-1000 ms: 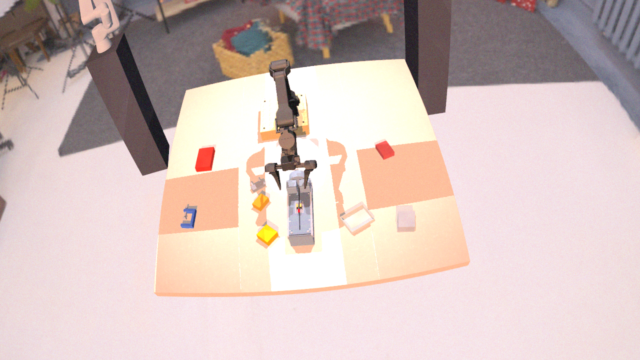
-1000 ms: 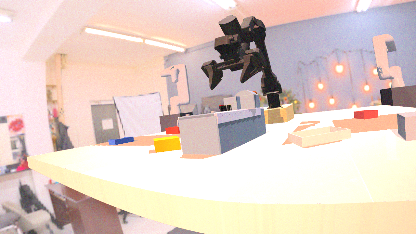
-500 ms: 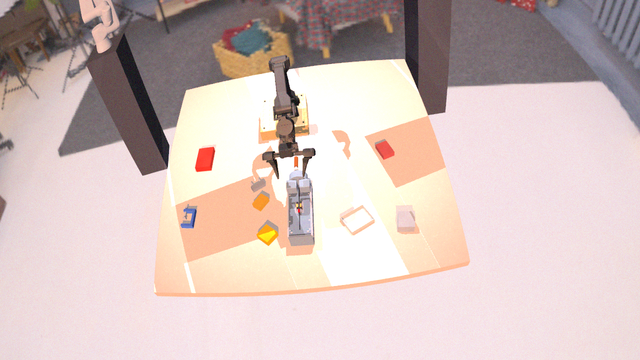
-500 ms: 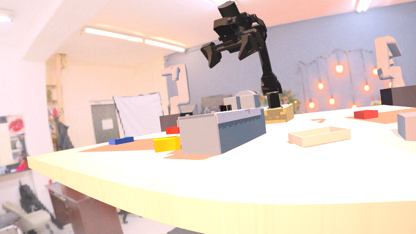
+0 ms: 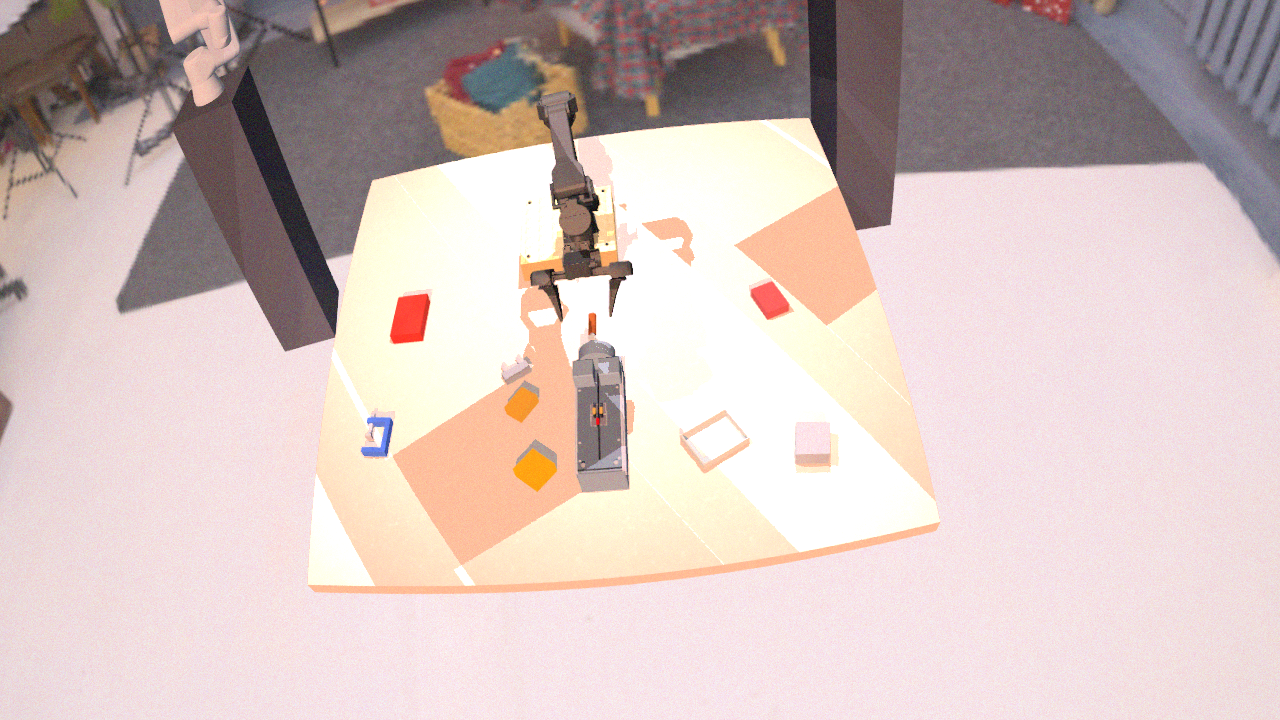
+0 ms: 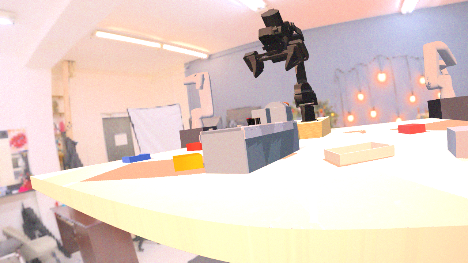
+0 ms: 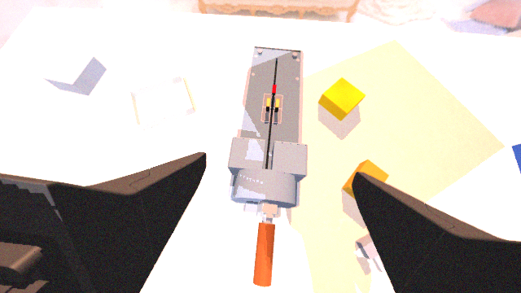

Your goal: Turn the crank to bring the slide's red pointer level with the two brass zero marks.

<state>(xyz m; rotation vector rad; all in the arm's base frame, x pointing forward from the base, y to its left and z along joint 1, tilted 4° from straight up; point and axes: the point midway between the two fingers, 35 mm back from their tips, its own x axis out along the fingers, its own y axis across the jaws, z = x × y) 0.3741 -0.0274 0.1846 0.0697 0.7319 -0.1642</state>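
Now: the orange crank handle 8 cm below my gripper tip, 6 cm behind it and 1 cm to the left of it. The rest, counted from my gripper tip: shallow white tray: 20 cm below, 19 cm to the left, 19 cm ahead; then red pointer: 15 cm ahead, 12 cm below, 2 cm to the right; then yellow cube: 19 cm below, 18 cm ahead, 16 cm to the right.
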